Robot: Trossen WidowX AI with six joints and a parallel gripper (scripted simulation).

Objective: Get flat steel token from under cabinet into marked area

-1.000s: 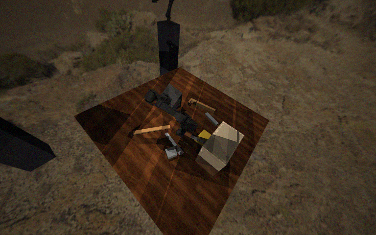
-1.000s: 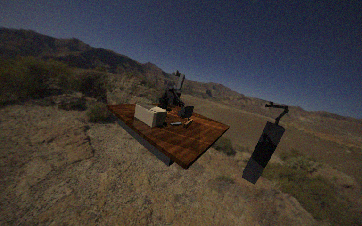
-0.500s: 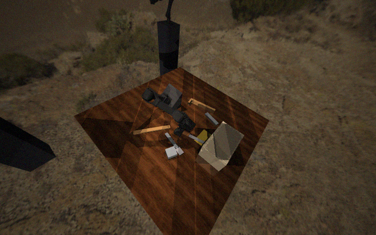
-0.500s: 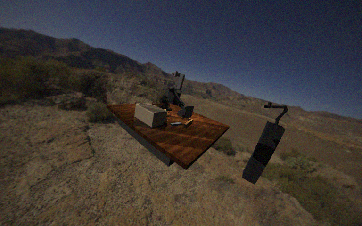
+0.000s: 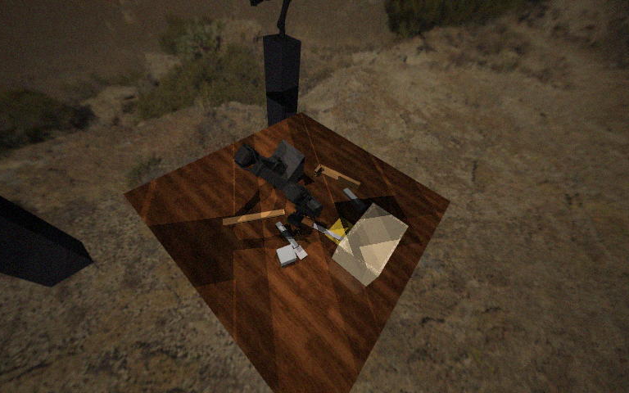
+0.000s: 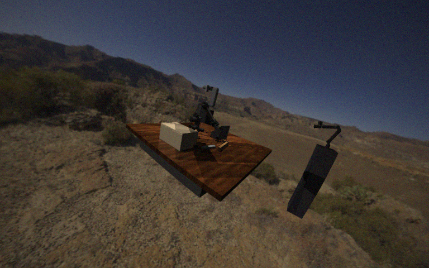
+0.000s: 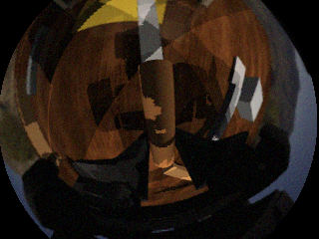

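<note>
The grey scraper is 70 mm ahead of my gripper tip and 130 mm to the right of it. From my gripper tip the other things lie so: wooden stick (170 mm behind, 160 mm to the right); then grey block (90 mm ahead, 190 mm to the right, 10 mm above); then grey bar (130 mm ahead, 320 mm to the left).
</note>
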